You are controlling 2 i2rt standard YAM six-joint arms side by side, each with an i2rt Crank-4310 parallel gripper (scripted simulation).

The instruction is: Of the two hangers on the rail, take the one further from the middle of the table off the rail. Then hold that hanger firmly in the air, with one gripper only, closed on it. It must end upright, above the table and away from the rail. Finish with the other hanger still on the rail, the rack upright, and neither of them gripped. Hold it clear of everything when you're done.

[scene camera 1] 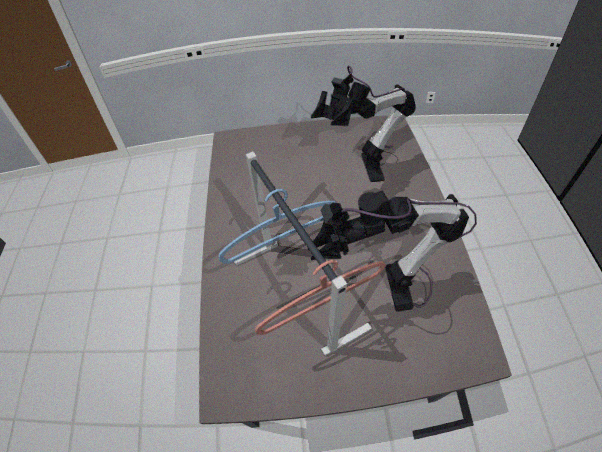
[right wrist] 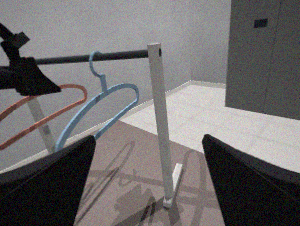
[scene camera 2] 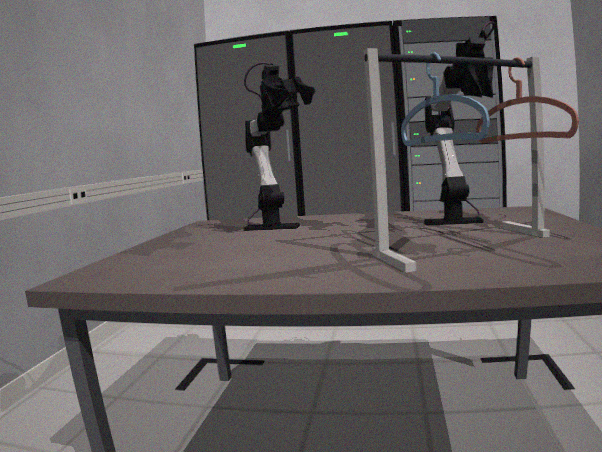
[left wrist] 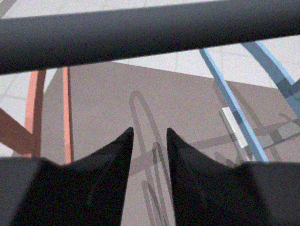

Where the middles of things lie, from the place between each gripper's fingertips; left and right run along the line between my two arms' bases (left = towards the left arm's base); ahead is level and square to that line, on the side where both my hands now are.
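Scene:
The orange hanger [scene camera 2: 519, 99] is 10 mm below my left hand [scene camera 1: 309, 253], 30 mm behind it and 90 mm to the left of it. Counted from my right hand [scene camera 2: 302, 90], the hanger is 40 mm ahead, 60 mm below and 610 mm to the left.

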